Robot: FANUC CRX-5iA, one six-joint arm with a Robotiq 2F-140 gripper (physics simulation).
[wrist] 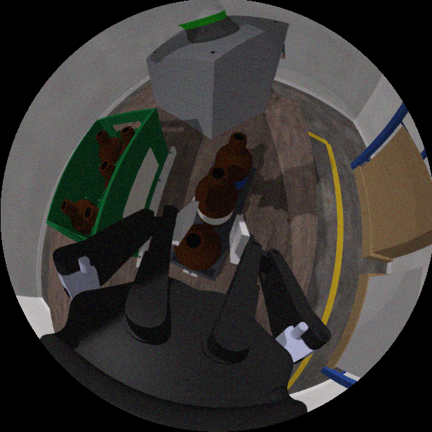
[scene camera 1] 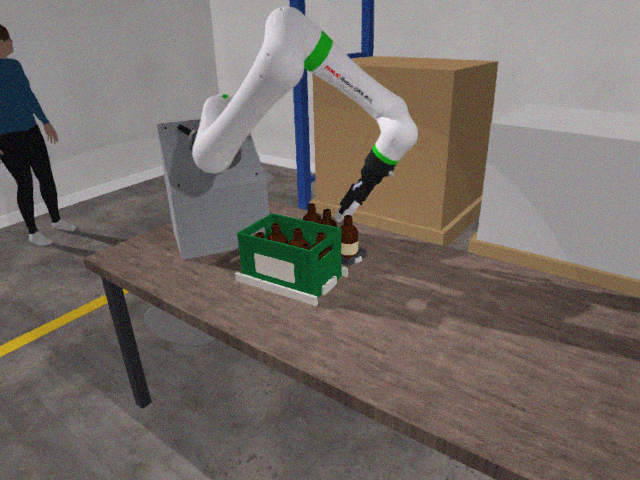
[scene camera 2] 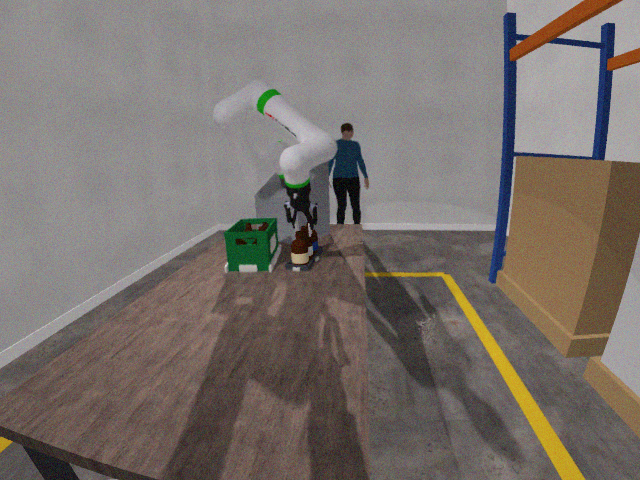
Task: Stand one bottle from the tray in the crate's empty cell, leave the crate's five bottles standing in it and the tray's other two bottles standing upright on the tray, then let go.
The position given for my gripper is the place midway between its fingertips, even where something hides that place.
I see my gripper (scene camera 1: 341, 217), a white-label bottle (wrist: 217, 194) and a blue-label bottle (wrist: 234, 156).
My gripper also shows in the wrist view (wrist: 214, 218).
